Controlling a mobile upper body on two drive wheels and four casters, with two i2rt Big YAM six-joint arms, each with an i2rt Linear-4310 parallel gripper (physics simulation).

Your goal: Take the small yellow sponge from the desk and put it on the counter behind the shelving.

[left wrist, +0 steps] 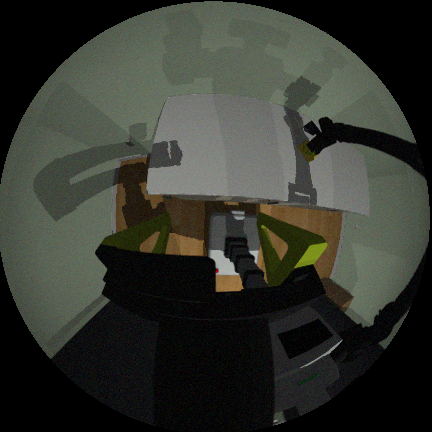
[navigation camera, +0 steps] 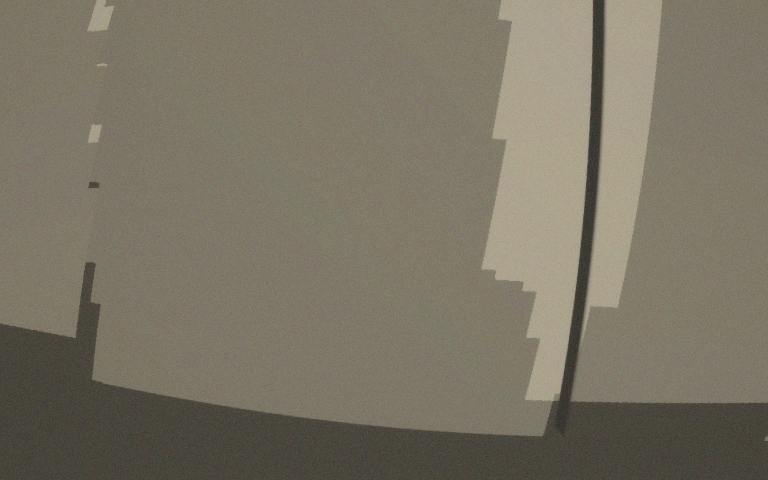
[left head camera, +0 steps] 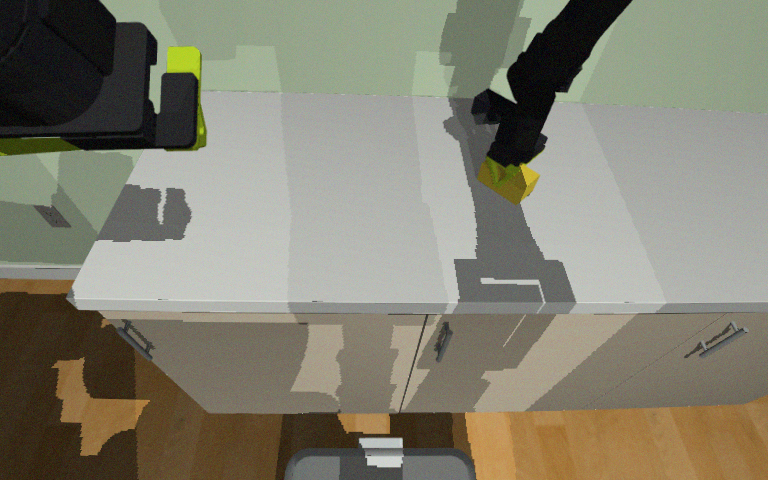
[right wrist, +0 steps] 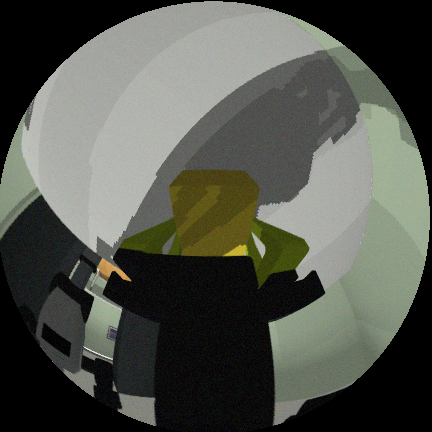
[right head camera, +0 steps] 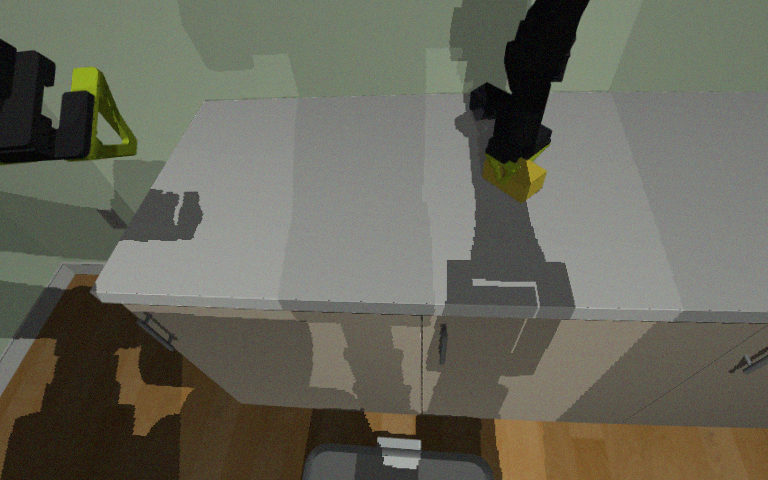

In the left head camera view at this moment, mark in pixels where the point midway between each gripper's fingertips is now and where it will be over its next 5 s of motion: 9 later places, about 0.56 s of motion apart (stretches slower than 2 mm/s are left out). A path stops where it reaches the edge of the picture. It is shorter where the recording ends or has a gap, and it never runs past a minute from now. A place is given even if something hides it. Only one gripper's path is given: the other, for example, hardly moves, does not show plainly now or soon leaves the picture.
My right gripper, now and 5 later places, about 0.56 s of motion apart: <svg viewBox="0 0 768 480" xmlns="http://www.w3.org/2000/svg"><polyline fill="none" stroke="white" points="505,178 505,180 515,140 519,133 559,154 572,225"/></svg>
